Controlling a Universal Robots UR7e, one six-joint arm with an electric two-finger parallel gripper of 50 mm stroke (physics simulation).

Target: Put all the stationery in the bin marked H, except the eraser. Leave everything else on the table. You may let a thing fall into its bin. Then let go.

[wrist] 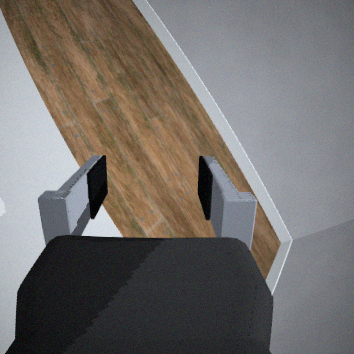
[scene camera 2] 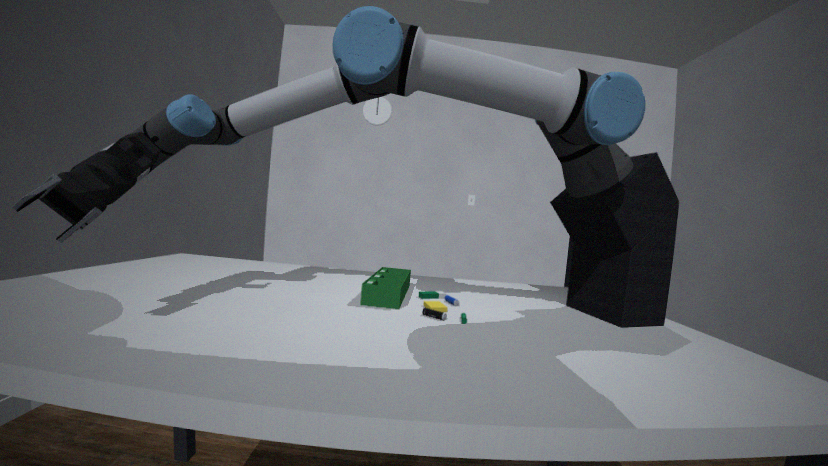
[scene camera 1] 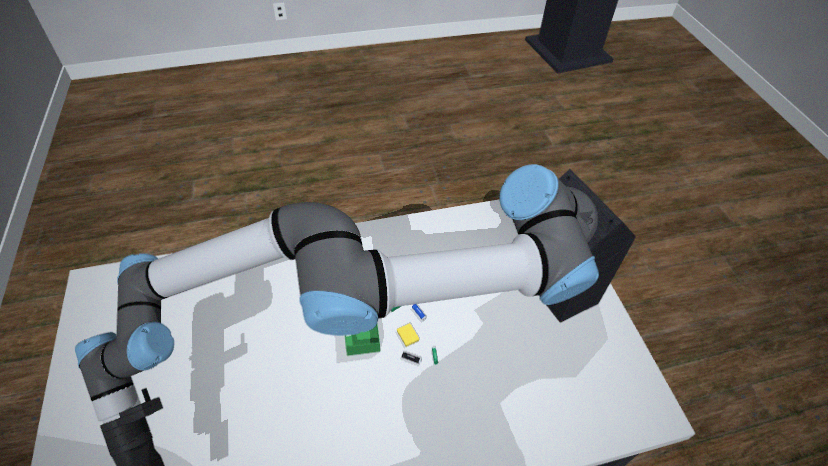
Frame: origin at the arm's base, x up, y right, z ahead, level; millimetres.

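Seen in the pictures: gripper, fingertip midpoint: point(wrist: 151, 174) point(scene camera 2: 41, 221); arm's base, origin of the base link: point(scene camera 2: 599, 178).
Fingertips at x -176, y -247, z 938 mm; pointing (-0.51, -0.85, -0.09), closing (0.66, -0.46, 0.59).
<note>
Pixels of each thing's top centre, then the offset from my fingertips to it. Level surfaces: height alone.
- green bin, middle of its top: point(scene camera 2: 390, 275) point(scene camera 1: 358, 301) dx -103, dy +378, dz -480 mm
- yellow block, middle of its top: point(scene camera 2: 435, 304) point(scene camera 1: 408, 333) dx -139, dy +264, dz -575 mm
- black cylinder with a pale end, middle of its top: point(scene camera 2: 435, 310) point(scene camera 1: 411, 356) dx -135, dy +199, dz -561 mm
- blue cylinder with a pale end, middle of its top: point(scene camera 2: 452, 297) point(scene camera 1: 419, 311) dx -135, dy +315, dz -626 mm
- small green piece, middle of its top: point(scene camera 2: 464, 315) point(scene camera 1: 435, 354) dx -139, dy +187, dz -618 mm
- green block, middle of its top: point(scene camera 2: 432, 292) point(scene camera 1: 399, 300) dx -136, dy +365, dz -588 mm
- white table, its level: dx -149 mm
My gripper point(scene camera 2: 35, 224) point(wrist: 151, 174) is open and empty, high over the table's far left end, well away from the small things. A green bin point(scene camera 1: 363, 348) point(scene camera 2: 380, 296) stands on the table, partly hidden by the elbow in scene camera 1; no letter is readable. Beside it lie a yellow block point(scene camera 1: 407, 334) point(scene camera 2: 435, 305), a black cylinder with a pale end point(scene camera 1: 411, 357) point(scene camera 2: 433, 313), a blue cylinder with a pale end point(scene camera 1: 418, 312) point(scene camera 2: 451, 300), a small green piece point(scene camera 1: 435, 354) point(scene camera 2: 463, 318) and a green block point(scene camera 1: 395, 308) point(scene camera 2: 428, 294), mostly hidden in scene camera 1. Which is the eraser, I cannot tell.
The arm's elbow and upper arm reach over the bin and the small things. The arm's dark base block point(scene camera 1: 608, 254) point(scene camera 2: 622, 289) stands at the right end of the white table point(scene camera 1: 324, 416) point(scene camera 2: 260, 382). The wrist view shows floor, wall and a table edge.
</note>
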